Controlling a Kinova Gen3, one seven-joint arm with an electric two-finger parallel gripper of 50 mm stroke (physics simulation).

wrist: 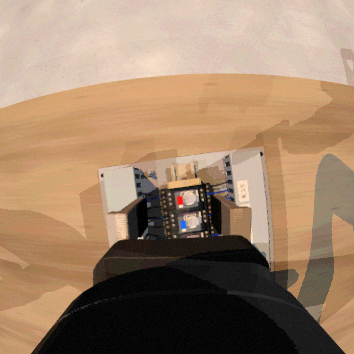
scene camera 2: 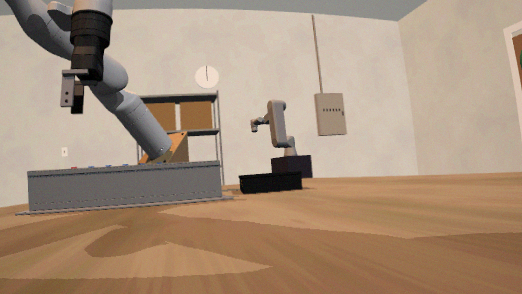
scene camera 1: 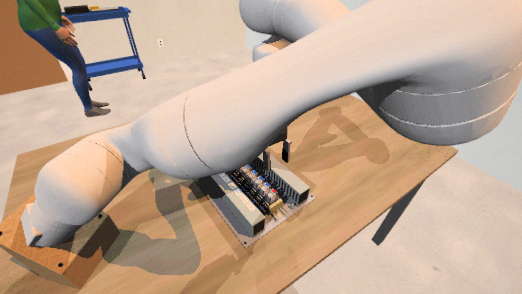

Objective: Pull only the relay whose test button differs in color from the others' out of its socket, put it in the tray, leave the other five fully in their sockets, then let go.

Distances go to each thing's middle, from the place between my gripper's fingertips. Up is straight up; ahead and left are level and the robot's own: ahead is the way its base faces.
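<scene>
The mounting plate [wrist: 208,166] is 10 cm to the left of my hand, 17 cm below it and 2 cm ahead of it.
</scene>
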